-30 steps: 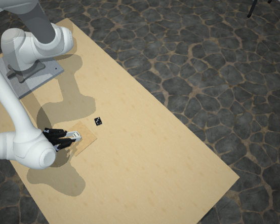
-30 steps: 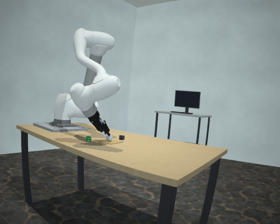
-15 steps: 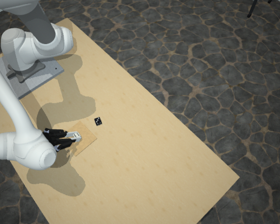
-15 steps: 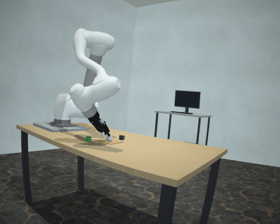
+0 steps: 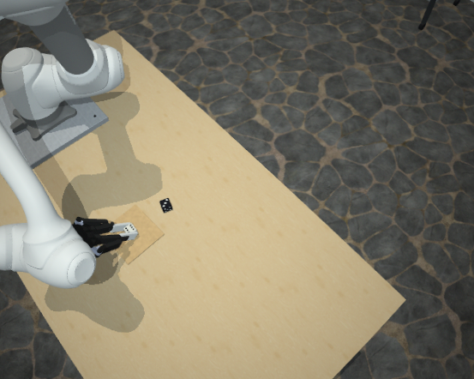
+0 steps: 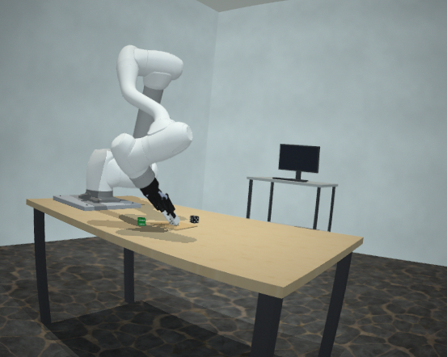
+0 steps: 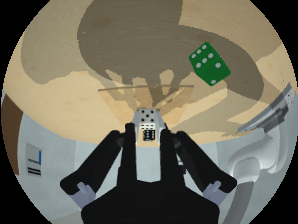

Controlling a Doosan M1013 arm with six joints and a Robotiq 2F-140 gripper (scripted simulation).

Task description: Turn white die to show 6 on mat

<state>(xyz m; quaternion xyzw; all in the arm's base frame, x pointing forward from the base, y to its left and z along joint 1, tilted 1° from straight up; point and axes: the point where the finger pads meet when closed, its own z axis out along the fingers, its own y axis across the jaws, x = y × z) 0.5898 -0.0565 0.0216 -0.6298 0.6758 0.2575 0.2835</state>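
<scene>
The white die lies 2 cm to the left of my hand and 2 cm below it. Also, from my hand: green die: 7 cm behind, 10 cm to the right, 2 cm below; tan mat: 2 cm to the left, 4 cm below; black die: 15 cm to the left, 2 cm below.
</scene>
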